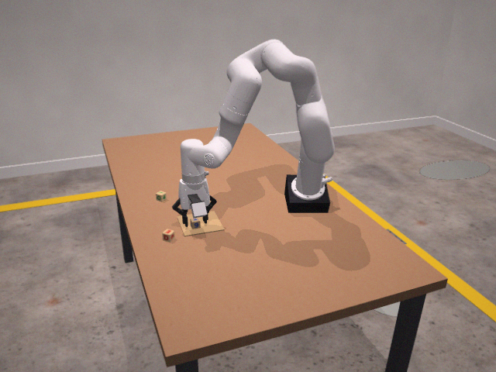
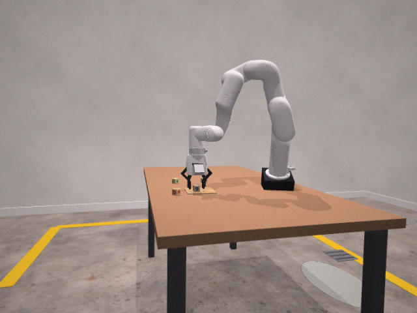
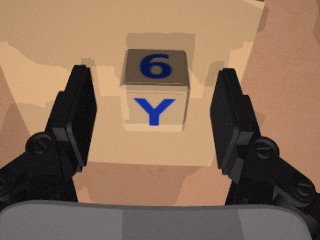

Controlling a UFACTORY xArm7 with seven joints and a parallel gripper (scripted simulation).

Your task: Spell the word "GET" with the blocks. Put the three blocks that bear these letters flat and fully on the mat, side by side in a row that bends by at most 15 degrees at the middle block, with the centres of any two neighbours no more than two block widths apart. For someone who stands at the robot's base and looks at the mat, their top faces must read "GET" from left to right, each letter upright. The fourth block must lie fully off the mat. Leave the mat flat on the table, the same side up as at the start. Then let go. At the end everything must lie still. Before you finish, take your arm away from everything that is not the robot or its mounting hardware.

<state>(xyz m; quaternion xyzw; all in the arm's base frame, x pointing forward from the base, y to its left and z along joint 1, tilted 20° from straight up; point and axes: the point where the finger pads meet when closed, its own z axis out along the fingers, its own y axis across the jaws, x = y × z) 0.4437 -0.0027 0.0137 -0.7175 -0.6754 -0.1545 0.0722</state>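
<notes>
My gripper is now 3 cm above the tan mat, 2 cm to the left of it and 2 cm past it. Also, from my hand: green-lettered block 25 cm to the right, 6 cm ahead, 2 cm below; black-lettered block 24 cm to the right, 10 cm behind, 2 cm below; red-lettered block 11 cm ahead, 4 cm to the left, 2 cm below.
</notes>
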